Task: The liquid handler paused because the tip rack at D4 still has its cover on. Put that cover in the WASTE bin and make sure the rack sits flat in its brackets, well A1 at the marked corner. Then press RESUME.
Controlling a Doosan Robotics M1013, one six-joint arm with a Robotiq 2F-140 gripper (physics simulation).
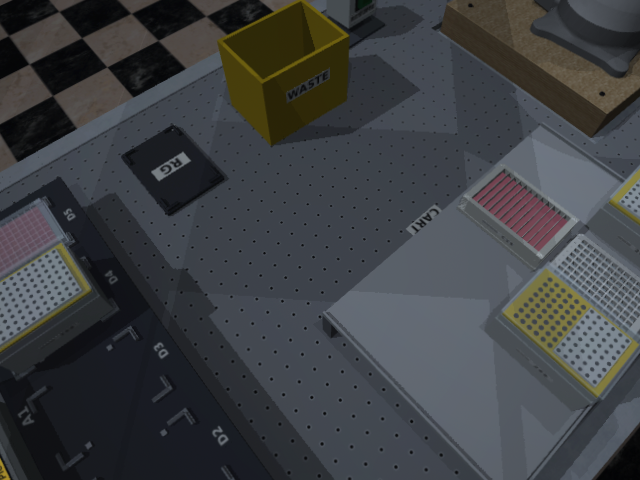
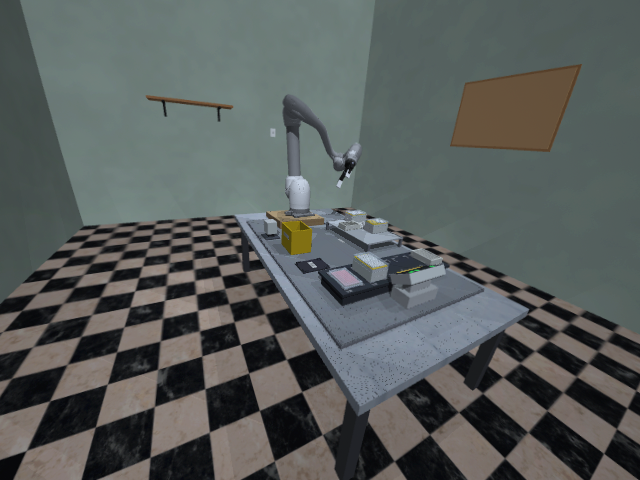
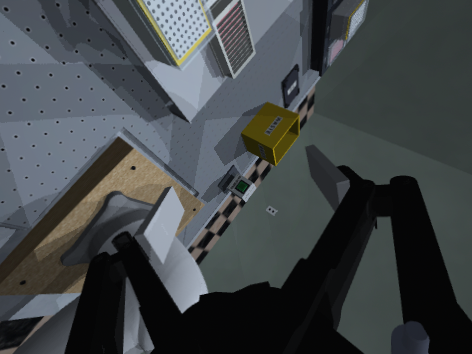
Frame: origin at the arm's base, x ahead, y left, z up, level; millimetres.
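Where they show: gripper, fingertip midpoint: (image 2: 342, 182) (image 3: 240, 181); arm's base at its link origin: (image 1: 593, 32) (image 2: 299, 214) (image 3: 121, 230).
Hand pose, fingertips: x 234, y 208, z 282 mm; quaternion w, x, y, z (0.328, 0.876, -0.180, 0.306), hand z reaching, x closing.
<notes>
Things, the pixels of their top centre, and the offset from my fingertips. "*": a spot on its surface instead.
- tip rack at its top centre: (image 1: 23, 293) (image 2: 370, 258) (image 3: 358, 18) dx +729, dy -461, dz -189 mm
- yellow WASTE bin at its top centre: (image 1: 283, 37) (image 3: 287, 141) (image 2: 296, 225) dx +239, dy -528, dz -184 mm
- tilted panel at a spot on its surface: (image 2: 419, 274) * dx +926, dy -415, dz -178 mm
- pink plate at its top centre: (image 1: 8, 243) (image 2: 345, 276) (image 3: 338, 47) dx +711, dy -584, dz -245 mm
- black RG pad at its top centre: (image 1: 170, 164) (image 3: 293, 88) (image 2: 312, 263) dx +466, dy -570, dz -305 mm
- raised cart at its top centre: (image 1: 531, 276) (image 2: 362, 228) dx +296, dy -49, dz -253 mm
- red-striped reservoir at its top centre: (image 1: 521, 207) (image 3: 236, 40) (image 2: 349, 223) dx +235, dy -110, dz -228 mm
- small green-screen device at a spot on its surface: (image 3: 242, 186) * dx +20, dy -541, dz -236 mm
The tip rack (image 1: 43, 299) (image 2: 370, 266) at D4, with a white dotted top, yellow rim and grey body, stands on the dark deck (image 1: 103, 408) (image 2: 343, 295). A clear cover on it cannot be made out for certain, nor can its exact seating in the brackets. The yellow WASTE bin (image 1: 310, 111) (image 2: 297, 241) (image 3: 260, 130) stands upright, with no cover visible in its visible interior. My gripper (image 2: 343, 179) (image 3: 240, 181) is open and empty, high above the table's far end, away from the D4 rack. A tilted panel (image 2: 419, 274) with green and yellow markings stands beside the deck; a RESUME label is not readable.
A pink plate (image 1: 23, 237) (image 2: 345, 277) sits at D5 beside the rack. A black RG pad (image 1: 191, 178) (image 2: 311, 265) (image 3: 290, 86) lies between deck and bin. The raised cart (image 1: 408, 320) holds a red-striped reservoir (image 1: 522, 214) (image 3: 235, 37) and several racks. A small green-screen device (image 3: 242, 186) stands near the bin.
</notes>
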